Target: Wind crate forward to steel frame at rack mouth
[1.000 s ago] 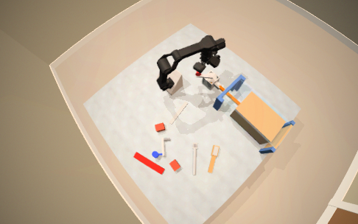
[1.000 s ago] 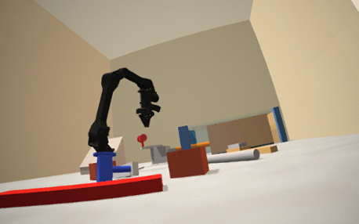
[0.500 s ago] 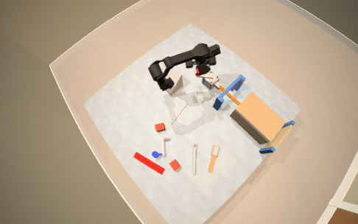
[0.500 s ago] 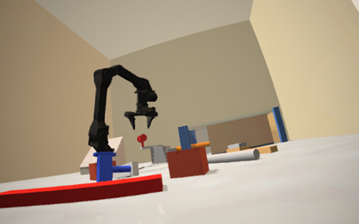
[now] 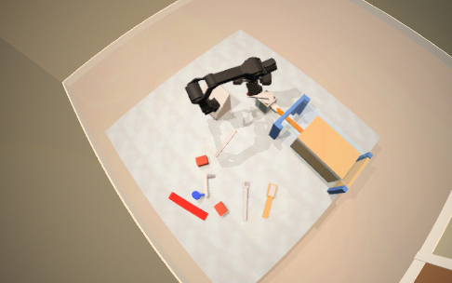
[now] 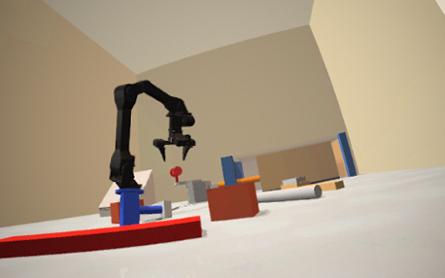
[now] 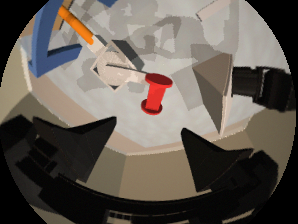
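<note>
Now: the red knob 70 mm below my gripper tip, 10 mm to the right of it and 10 mm ahead of it. The rest, counted from my gripper tip: grey winch 170 mm below, 70 mm ahead, 50 mm to the left; then winch handle 100 mm below, 40 mm ahead, 20 mm to the left; then blue frame post 240 mm ahead, 90 mm below, 80 mm to the left.
</note>
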